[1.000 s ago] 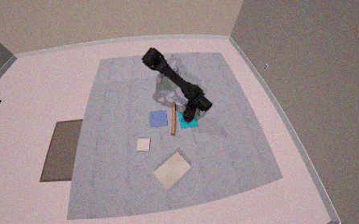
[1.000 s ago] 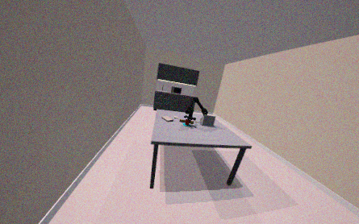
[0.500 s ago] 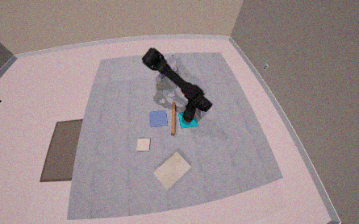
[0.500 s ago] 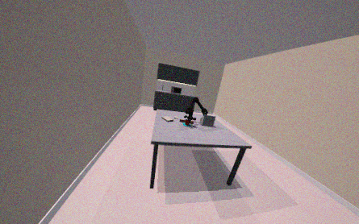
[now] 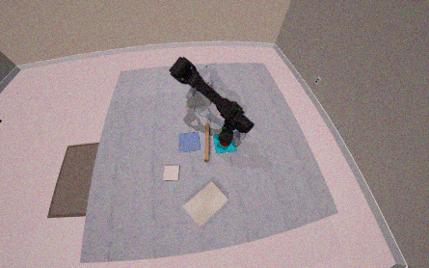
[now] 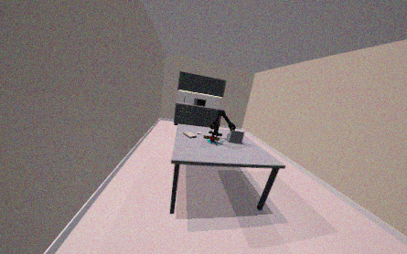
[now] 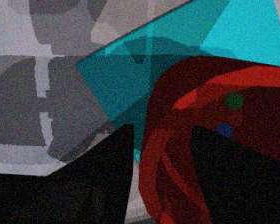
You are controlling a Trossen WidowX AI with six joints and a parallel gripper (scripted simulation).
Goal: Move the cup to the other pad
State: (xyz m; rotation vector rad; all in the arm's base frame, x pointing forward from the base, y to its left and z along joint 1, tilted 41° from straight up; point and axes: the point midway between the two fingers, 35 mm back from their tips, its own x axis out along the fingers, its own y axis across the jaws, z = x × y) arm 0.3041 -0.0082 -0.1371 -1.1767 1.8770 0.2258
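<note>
Now: the blue marble 30 mm ahead of my gripper tip, 30 mm to the right of it and 30 mm below it. Round my gripper tip: wooden bar (120 mm to the right, 30 mm below); cream tile (320 mm ahead, 200 mm to the right, 30 mm below); blue pad (30 mm behind, 210 mm to the right, 50 mm below).
</note>
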